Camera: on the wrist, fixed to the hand. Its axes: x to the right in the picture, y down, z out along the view.
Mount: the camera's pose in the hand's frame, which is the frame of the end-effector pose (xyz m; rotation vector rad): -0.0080 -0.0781 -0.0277 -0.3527 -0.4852 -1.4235
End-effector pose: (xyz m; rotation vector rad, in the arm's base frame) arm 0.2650 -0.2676 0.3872 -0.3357 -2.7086 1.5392
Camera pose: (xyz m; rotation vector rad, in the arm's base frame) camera 0.2618 -0.2842 0.4687 1.7205 -2.2519 0.6897
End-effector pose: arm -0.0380 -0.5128 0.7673 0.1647 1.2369 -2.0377
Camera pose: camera -0.0895 -0.4654 0.8123 1.4404 -1.2542 2.1534
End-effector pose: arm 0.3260 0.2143 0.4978 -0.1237 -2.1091 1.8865
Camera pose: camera 0.3523 0.2285 0.5755 1.4449 -1.7828 0.6803
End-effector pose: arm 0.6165 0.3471 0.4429 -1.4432 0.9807 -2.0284
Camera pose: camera 0.5959 0.4106 0.4926 2.1182 0.0399 1.3308
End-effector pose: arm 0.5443 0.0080 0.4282 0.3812 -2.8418 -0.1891
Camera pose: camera 0.5782 -0.0671 0.4400 -1.9901 1.8385 0.9177
